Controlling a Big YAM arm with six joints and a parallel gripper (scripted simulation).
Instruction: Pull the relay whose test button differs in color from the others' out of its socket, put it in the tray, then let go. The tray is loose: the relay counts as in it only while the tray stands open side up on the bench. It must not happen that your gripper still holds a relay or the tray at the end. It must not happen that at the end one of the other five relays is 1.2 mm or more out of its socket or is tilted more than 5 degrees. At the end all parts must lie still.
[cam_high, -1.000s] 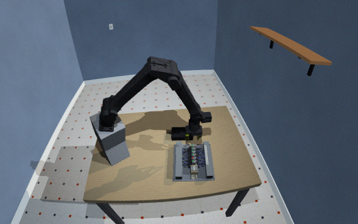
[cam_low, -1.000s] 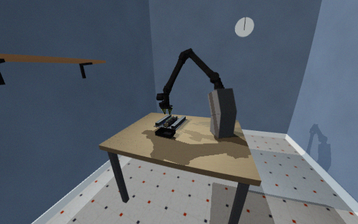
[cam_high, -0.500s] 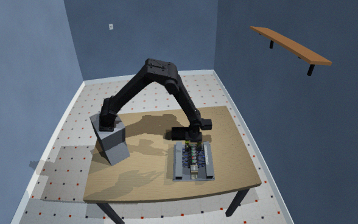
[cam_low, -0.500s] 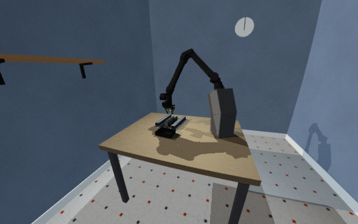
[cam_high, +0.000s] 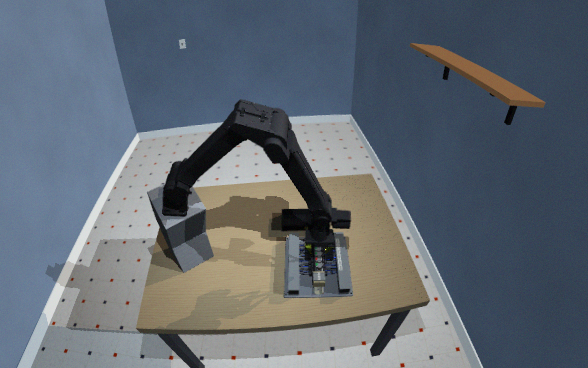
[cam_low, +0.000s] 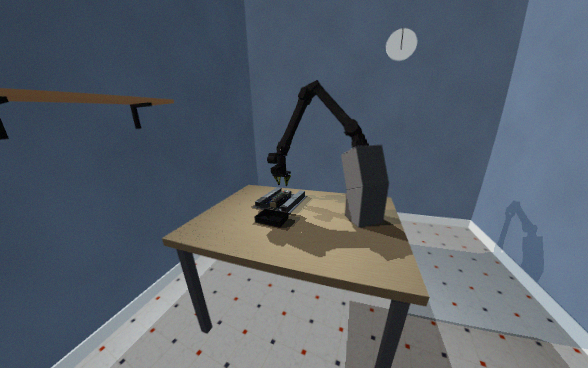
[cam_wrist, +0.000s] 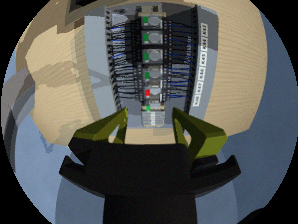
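Now: hand 70 mm above the relay and 10 mm short of it. Round my hand: black tray 290 mm to the left, 100 mm below, 10 mm behind.
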